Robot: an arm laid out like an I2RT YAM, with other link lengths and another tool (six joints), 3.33 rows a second.
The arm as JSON. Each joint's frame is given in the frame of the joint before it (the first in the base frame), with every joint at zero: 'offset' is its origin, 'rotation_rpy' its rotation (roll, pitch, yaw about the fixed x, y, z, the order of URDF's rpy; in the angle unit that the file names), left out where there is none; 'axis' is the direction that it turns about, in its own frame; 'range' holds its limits. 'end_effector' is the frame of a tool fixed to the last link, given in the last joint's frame.
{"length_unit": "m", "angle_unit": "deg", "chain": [
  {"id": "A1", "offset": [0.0, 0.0, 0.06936], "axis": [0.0, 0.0, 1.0], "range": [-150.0, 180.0]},
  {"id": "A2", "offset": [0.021, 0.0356, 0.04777], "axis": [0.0, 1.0, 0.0], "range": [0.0, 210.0]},
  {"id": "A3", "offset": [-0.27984, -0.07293, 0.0], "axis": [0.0, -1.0, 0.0], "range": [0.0, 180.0]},
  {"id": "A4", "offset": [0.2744, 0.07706, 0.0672], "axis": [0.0, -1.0, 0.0], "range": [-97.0, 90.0]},
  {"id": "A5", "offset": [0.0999, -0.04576, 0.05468], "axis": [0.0, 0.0, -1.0], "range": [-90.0, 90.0]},
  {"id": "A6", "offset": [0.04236, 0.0, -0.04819], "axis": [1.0, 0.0, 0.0], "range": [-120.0, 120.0]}
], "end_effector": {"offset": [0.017, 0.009, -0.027], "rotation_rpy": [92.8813, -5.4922, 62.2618]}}
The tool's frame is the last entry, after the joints.
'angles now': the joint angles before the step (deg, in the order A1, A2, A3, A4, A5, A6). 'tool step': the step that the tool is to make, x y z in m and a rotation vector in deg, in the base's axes. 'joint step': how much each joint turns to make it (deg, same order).
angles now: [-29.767 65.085 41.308 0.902 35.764 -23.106]
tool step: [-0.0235 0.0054 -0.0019 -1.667 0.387 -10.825]
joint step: [-0.071 -3.666 -2.014 -3.647 10.501 3.777]
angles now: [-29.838 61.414 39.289 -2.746 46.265 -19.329]
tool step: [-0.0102 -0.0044 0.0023 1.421 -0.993 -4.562]
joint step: [-1.862 -0.539 1.380 -4.747 1.656 4.033]
